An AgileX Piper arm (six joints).
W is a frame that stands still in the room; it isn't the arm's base.
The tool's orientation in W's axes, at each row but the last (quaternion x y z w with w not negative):
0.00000, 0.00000, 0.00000, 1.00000
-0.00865, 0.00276, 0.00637, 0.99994
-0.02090, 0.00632, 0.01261, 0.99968
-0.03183, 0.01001, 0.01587, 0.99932
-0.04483, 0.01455, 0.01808, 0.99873
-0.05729, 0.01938, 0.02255, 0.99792
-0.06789, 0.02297, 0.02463, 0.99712
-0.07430, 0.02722, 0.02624, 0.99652
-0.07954, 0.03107, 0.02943, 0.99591
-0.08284, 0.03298, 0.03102, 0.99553
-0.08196, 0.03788, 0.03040, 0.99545
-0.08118, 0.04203, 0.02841, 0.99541
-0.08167, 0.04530, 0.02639, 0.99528
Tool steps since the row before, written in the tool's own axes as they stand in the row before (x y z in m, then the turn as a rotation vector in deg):
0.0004, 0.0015, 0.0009, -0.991, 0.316, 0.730
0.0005, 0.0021, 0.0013, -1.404, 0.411, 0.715
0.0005, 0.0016, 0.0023, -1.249, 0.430, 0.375
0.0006, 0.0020, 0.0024, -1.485, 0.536, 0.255
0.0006, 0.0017, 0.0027, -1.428, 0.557, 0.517
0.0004, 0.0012, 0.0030, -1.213, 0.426, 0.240
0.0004, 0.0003, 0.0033, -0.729, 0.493, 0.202
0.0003, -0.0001, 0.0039, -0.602, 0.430, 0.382
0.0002, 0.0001, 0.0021, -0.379, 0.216, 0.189
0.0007, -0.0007, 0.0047, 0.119, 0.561, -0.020
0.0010, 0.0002, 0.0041, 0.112, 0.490, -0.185
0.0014, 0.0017, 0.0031, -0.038, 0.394, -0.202
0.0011, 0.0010, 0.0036, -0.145, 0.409, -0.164
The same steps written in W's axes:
0.0004, 0.0015, 0.0009, -0.991, 0.316, 0.730
0.0005, 0.0021, 0.0013, -1.405, 0.405, 0.716
0.0005, 0.0017, 0.0022, -1.255, 0.414, 0.373
0.0006, 0.0022, 0.0023, -1.496, 0.505, 0.252
0.0006, 0.0020, 0.0025, -1.433, 0.551, 0.509
0.0005, 0.0016, 0.0028, -1.222, 0.399, 0.240
0.0005, 0.0008, 0.0032, -0.745, 0.482, 0.170
0.0005, 0.0005, 0.0038, -0.605, 0.453, 0.349
0.0003, 0.0004, 0.0020, -0.381, 0.223, 0.178
0.0010, 0.0001, 0.0047, 0.080, 0.556, -0.119
0.0013, 0.0009, 0.0039, 0.066, 0.458, -0.270
0.0015, 0.0023, 0.0027, -0.079, 0.353, -0.258
0.0013, 0.0016, 0.0033, -0.183, 0.369, -0.213

